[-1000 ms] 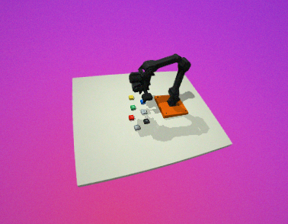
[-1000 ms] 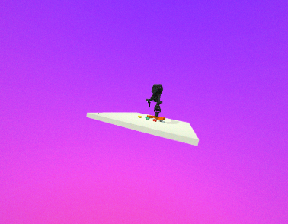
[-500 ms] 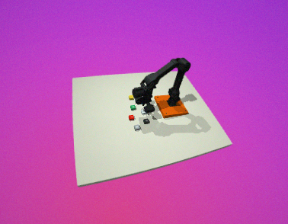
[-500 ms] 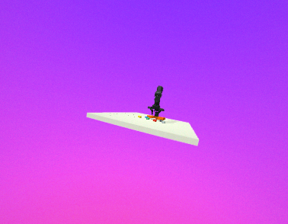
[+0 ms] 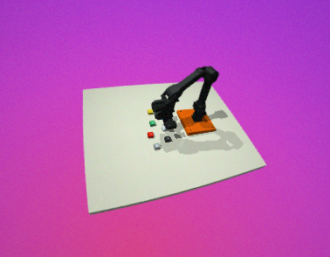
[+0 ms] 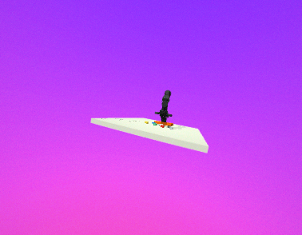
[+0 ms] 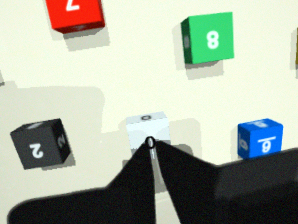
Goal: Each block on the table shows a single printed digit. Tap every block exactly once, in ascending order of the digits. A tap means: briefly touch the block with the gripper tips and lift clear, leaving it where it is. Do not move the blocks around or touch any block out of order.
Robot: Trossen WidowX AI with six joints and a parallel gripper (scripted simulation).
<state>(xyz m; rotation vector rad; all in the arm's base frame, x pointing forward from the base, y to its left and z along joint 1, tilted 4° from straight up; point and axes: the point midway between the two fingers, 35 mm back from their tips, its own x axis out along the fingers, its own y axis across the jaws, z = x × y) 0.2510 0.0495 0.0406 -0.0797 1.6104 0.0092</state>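
Now: gripper tip 30 mm above the white block and 10 mm past it. Round my gripper tip: black block 90 mm to the left, 30 mm below; then red block 100 mm ahead, 40 mm to the left, 30 mm below; then green block 70 mm ahead, 50 mm to the right, 30 mm below.
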